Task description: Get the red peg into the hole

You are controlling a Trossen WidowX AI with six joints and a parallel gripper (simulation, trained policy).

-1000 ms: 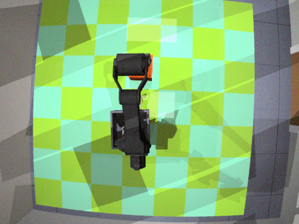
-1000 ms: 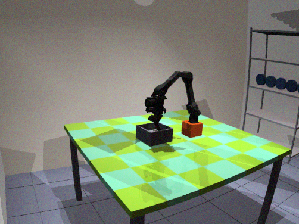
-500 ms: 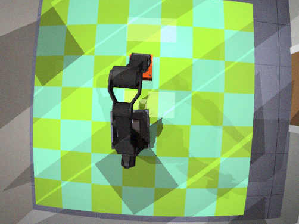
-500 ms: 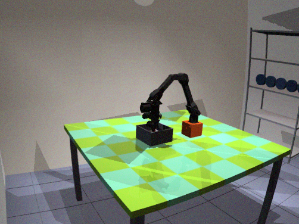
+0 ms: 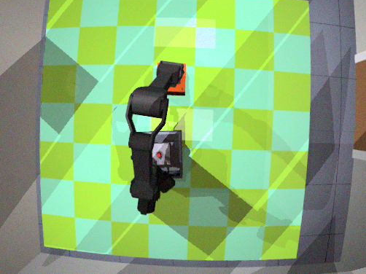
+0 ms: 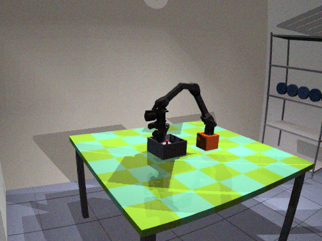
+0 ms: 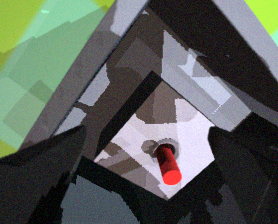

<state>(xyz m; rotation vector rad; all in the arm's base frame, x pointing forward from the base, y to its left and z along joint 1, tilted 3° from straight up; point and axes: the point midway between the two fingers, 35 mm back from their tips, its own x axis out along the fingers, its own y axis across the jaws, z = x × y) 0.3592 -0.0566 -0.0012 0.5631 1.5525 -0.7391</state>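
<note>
My gripper tip is now 4 cm past the red peg, 3 cm above it and 1 cm to the right of it. From my gripper tip the other things lie so: pale plate 4 cm behind, 3 cm below, 1 cm to the left; then dark box 5 cm below, 4 cm behind, 1 cm to the left.
</note>
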